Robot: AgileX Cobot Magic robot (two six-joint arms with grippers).
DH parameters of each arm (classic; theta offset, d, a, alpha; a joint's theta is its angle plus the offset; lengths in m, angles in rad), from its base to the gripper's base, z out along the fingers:
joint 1: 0 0.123 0 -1.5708
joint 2: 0.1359 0 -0.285 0
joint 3: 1.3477 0 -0.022 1.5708
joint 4: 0 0.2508 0 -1.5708
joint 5: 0 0 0.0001 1.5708
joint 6: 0 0.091 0 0
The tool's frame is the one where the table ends.
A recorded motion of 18 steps. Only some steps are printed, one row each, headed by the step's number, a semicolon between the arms.
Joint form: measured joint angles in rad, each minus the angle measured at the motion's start. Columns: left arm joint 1, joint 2, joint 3, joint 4, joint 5, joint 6; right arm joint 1, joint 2, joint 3, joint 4, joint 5, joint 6.
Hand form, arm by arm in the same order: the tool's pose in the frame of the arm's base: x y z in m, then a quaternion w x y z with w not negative. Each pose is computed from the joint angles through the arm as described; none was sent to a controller.
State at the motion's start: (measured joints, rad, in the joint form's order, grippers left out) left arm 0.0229 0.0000 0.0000 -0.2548 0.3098 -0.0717; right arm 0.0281 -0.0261 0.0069 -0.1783 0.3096 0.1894
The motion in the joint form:
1: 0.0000 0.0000 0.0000 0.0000 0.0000 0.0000; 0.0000 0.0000 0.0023 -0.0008 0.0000 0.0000
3: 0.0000 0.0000 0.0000 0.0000 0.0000 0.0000; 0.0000 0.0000 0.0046 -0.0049 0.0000 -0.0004
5: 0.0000 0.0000 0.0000 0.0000 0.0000 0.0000; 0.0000 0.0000 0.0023 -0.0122 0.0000 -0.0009
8: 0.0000 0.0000 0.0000 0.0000 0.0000 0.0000; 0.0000 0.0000 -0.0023 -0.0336 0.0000 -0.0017
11: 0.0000 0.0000 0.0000 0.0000 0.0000 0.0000; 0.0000 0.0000 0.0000 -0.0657 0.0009 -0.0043
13: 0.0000 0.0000 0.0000 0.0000 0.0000 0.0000; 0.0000 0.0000 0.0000 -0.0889 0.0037 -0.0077
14: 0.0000 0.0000 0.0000 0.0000 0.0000 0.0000; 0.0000 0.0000 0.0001 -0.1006 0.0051 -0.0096
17: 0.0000 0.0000 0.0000 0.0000 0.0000 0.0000; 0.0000 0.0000 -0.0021 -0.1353 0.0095 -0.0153
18: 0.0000 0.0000 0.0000 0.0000 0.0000 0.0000; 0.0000 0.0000 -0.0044 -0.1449 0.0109 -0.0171
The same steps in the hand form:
1: 0.0544 -0.0058 0.1861 0.61637 -0.10692 0.77075 -0.12087; 0.0530 -0.0035 0.1839 0.63274 0.01352 0.77422 -0.00624
3: 0.0544 -0.0058 0.1861 0.61637 -0.10692 0.77075 -0.12087; 0.0531 -0.0036 0.1832 0.63191 0.01221 0.77490 -0.00812
5: 0.0544 -0.0058 0.1861 0.61637 -0.10692 0.77075 -0.12087; 0.0530 -0.0038 0.1840 0.63292 0.01004 0.77407 -0.01129
8: 0.0544 -0.0058 0.1861 0.61637 -0.10692 0.77075 -0.12087; 0.0529 -0.0044 0.1857 0.63497 0.00395 0.77225 -0.02041
11: 0.0544 -0.0058 0.1861 0.61637 -0.10692 0.77075 -0.12087; 0.0529 -0.0053 0.1850 0.63399 -0.00582 0.77254 -0.03474
13: 0.0544 -0.0058 0.1861 0.61637 -0.10692 0.77075 -0.12087; 0.0529 -0.0059 0.1849 0.63295 -0.01325 0.77272 -0.04572
14: 0.0544 -0.0058 0.1861 0.61637 -0.10692 0.77075 -0.12087; 0.0529 -0.0063 0.1849 0.63235 -0.01707 0.77279 -0.05132
17: 0.0544 -0.0058 0.1861 0.61637 -0.10692 0.77075 -0.12087; 0.0527 -0.0074 0.1855 0.63124 -0.02824 0.77209 -0.06798
18: 0.0544 -0.0058 0.1861 0.61637 -0.10692 0.77075 -0.12087; 0.0526 -0.0077 0.1863 0.63146 -0.03131 0.77136 -0.07268

